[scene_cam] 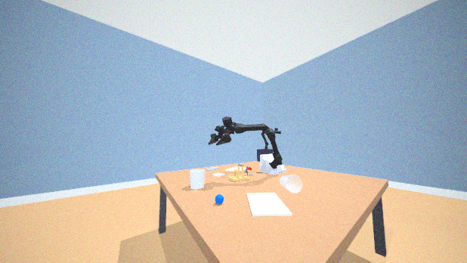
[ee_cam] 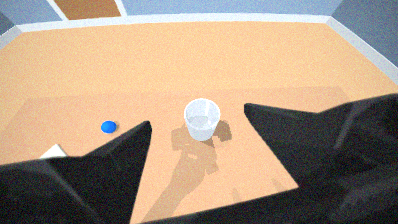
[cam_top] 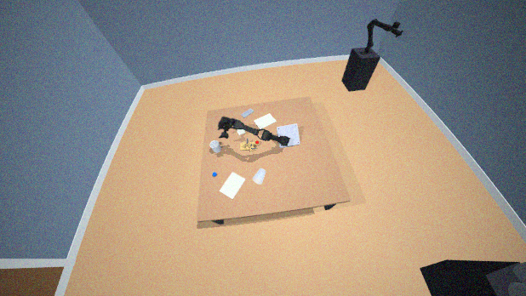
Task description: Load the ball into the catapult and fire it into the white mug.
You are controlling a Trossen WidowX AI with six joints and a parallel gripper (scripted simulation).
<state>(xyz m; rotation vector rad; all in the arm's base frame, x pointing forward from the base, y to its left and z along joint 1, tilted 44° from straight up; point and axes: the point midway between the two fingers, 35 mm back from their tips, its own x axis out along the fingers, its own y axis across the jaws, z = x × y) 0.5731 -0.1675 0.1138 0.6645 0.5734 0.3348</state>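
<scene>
The red ball lies 330 mm behind my gripper tip, 200 mm below it and 20 mm to the left of it. From my gripper tip the other things lie so: white mug: 230 mm below, 90 mm ahead, 20 mm to the right; catapult: 260 mm behind, 210 mm below, 30 mm to the left; small white card: 260 mm below, 200 mm to the right, 170 mm behind.
</scene>
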